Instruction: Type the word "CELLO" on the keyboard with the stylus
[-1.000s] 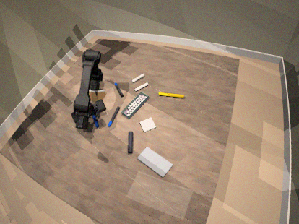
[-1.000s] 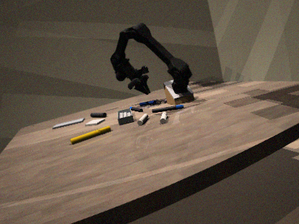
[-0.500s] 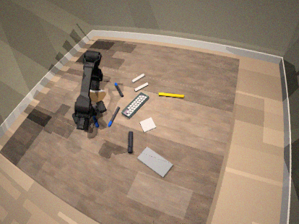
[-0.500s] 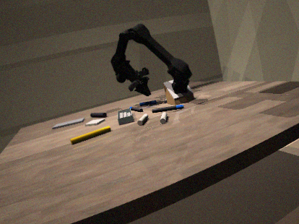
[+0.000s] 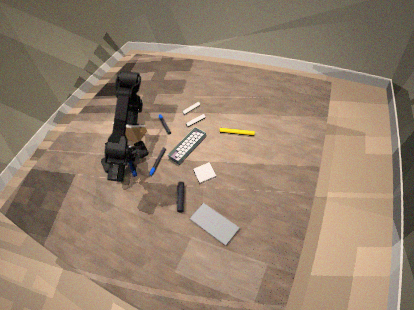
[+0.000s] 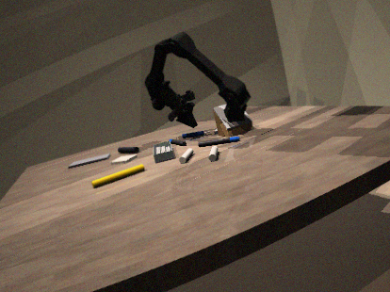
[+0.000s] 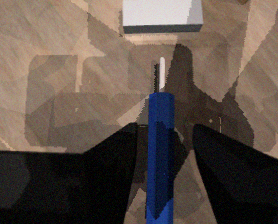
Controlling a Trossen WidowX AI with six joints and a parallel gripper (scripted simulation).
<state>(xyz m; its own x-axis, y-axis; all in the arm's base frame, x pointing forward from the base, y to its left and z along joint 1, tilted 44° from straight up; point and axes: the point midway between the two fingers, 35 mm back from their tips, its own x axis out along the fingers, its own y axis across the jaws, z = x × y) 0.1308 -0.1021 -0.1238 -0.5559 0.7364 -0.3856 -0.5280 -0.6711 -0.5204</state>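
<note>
Now: the stylus 1 cm behind my gripper tip, 1 cm to the left of it and 3 cm below it. Round my gripper tip: grey plate: 45 cm ahead, 5 cm to the right, 3 cm below; dark cylinder: 29 cm ahead, 2 cm to the right, 3 cm below; white card: 31 cm ahead, 11 cm to the left, 3 cm below.
</note>
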